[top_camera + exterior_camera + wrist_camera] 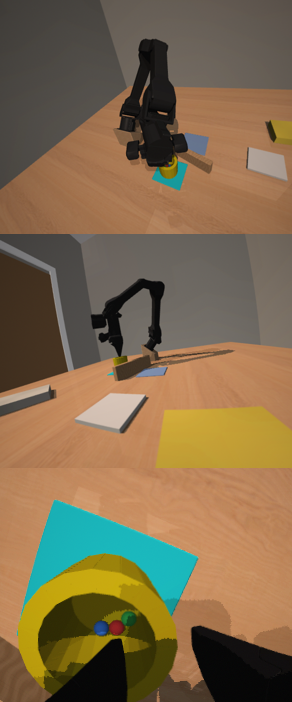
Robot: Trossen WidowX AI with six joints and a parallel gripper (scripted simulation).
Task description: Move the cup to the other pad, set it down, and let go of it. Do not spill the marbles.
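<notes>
Now: gripper tip 4 cm above the yellow cup, 2 cm short of it and 1 cm to the right of it. Round my gripper tip: teal pad 8 cm below, 3 cm ahead, 1 cm to the left; then red marble 6 cm below, 3 cm to the left, 1 cm ahead; then blue marble 6 cm below, 3 cm to the left, 2 cm ahead.
</notes>
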